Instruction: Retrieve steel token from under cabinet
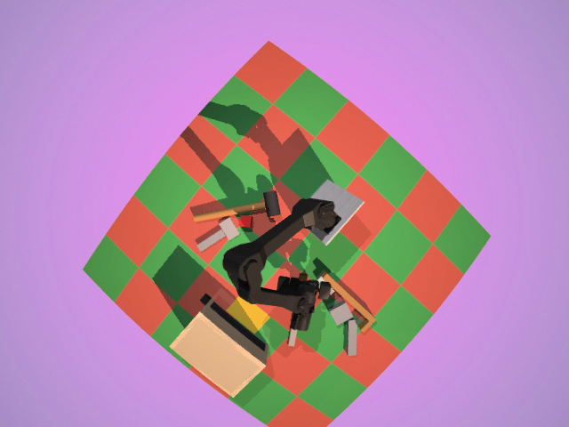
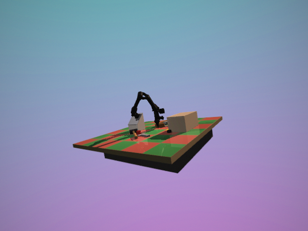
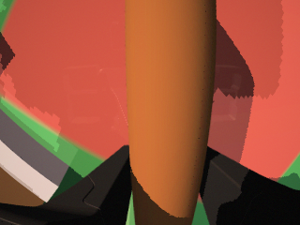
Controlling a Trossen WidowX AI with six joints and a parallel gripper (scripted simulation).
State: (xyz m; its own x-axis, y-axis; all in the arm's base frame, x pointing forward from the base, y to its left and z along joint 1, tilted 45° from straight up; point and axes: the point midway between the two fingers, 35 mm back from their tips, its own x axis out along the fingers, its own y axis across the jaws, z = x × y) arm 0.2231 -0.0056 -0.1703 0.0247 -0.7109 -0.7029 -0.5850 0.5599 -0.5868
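Right now my gripper tip is 80 mm to the right of the pale bar and 50 mm past it. The rest, counted from my gripper tip: grey block 200 mm to the left, 10 mm behind, 10 mm above; grey bar 320 mm to the left, 30 mm ahead; red cube 310 mm to the right, 20 mm behind, 10 mm above.
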